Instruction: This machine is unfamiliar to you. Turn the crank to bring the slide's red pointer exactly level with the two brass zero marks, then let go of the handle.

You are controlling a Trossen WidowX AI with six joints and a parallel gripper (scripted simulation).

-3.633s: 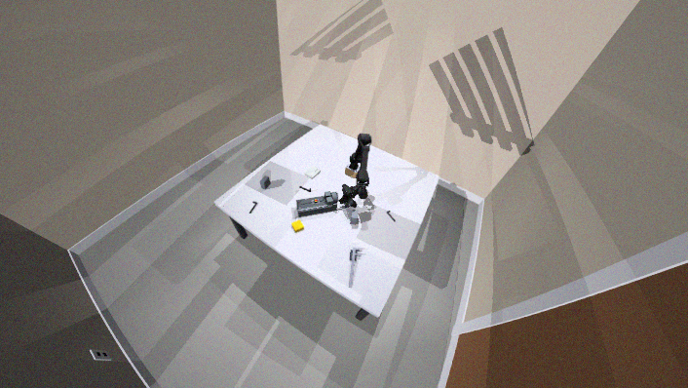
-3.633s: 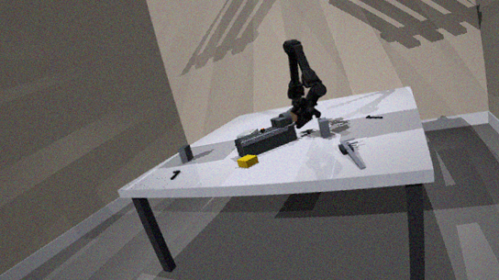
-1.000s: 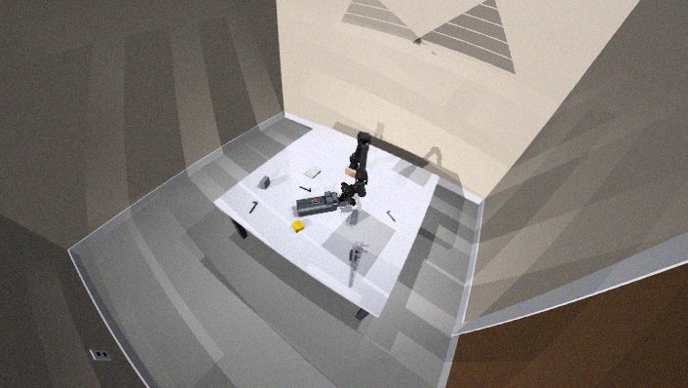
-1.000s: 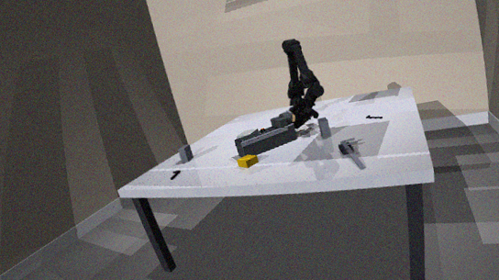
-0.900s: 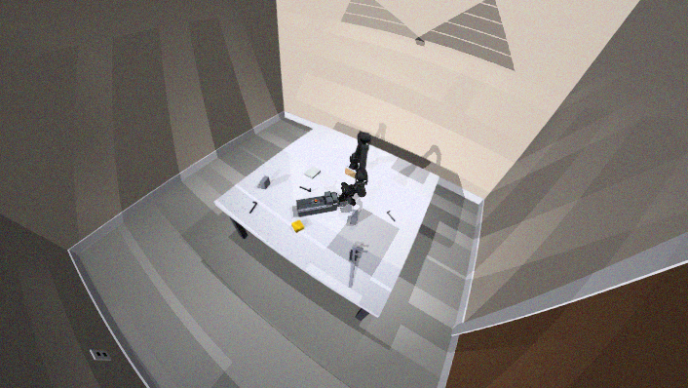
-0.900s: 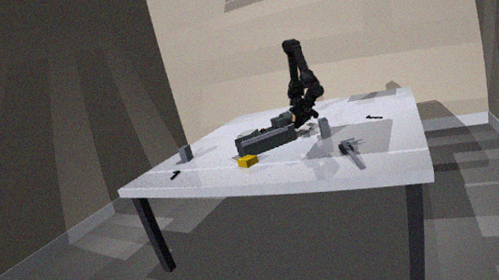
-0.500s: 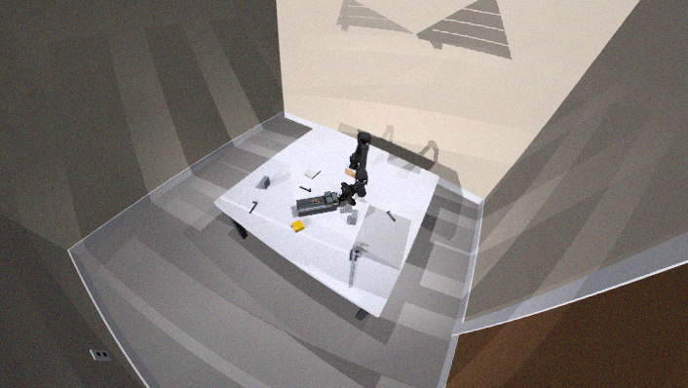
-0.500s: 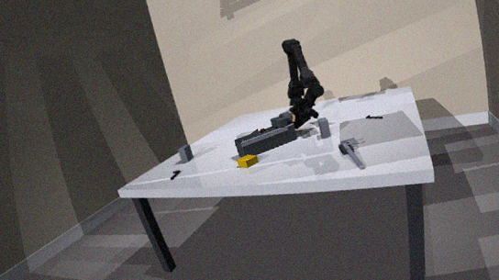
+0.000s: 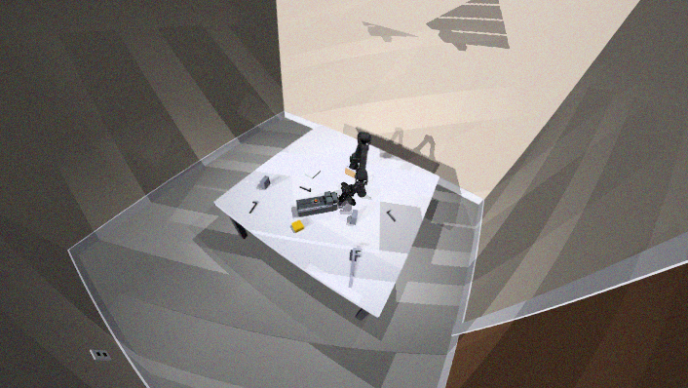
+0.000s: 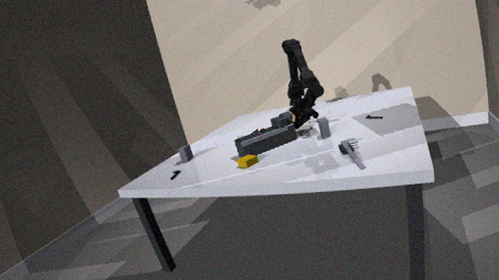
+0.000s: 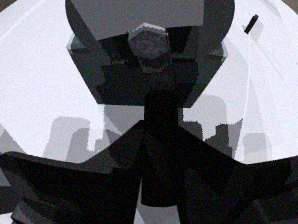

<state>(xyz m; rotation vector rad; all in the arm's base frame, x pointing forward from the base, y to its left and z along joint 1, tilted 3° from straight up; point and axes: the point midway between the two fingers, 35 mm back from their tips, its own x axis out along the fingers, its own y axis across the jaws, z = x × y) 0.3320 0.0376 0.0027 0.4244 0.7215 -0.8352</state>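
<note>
The dark crank handle is 3 cm above my gripper tip, 1 cm to the left of it and 1 cm behind it. Also, from my gripper tip: yellow block 29 cm ahead, 16 cm to the right, 2 cm below; red pointer 13 cm to the right, 11 cm ahead, 5 cm above.
</note>
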